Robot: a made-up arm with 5 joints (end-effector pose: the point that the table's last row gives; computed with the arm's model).
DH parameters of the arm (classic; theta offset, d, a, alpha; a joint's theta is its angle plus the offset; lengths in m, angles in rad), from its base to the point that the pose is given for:
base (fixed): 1.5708 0.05 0 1.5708
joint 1: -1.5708 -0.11 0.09 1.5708
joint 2: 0 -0.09 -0.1 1.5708
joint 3: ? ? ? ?
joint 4: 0 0.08 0.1 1.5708
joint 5: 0 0.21 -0.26 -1.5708
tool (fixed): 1.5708 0.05 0 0
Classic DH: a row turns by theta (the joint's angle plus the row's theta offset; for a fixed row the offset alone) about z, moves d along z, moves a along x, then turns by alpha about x.
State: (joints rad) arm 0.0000 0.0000 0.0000 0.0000 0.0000
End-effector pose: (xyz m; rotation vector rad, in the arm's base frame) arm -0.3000 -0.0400 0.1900 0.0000 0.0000 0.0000
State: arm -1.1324 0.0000 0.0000 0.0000 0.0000
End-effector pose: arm -0.3000 0.1098 0.1456 -1.1324 0.0000 0.0000
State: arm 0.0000 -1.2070 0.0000 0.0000 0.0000
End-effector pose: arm 0.0373 -0.0400 0.2194 0.0000 1.2070 0.0000
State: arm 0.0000 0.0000 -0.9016 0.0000 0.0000
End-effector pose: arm -0.3000 -0.0926 0.0387 0.9016 0.0000 0.0000
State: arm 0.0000 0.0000 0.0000 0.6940 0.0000
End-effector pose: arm -0.3538 -0.2113 0.1900 0.0000 0.0000 0.6940
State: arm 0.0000 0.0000 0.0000 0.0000 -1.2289
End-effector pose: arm -0.3000 -0.2599 0.4017 1.2289 0.0000 0.0000
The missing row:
joint 3: 1.5708 -0.02 0.29 -1.5708
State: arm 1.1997 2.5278 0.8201 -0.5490 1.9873
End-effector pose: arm -0.0328 0.2811 -0.3341 0.1371 1.2893 -2.4181
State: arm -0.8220 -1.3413 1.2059 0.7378 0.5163
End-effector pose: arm 0.2226 0.1497 0.2282 -1.3062 1.9692 1.2595
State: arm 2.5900 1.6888 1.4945 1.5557 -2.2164
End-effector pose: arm -0.7652 -0.3401 0.0858 -3.0428 0.2105 0.1021
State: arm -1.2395 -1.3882 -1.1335 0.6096 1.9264
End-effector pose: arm -0.5702 -0.0883 -0.0126 -1.7263 0.9787 0.0152
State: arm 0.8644 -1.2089 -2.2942 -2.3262 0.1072
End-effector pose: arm -0.1541 0.4276 -0.0799 0.1275 -2.4159 0.2373
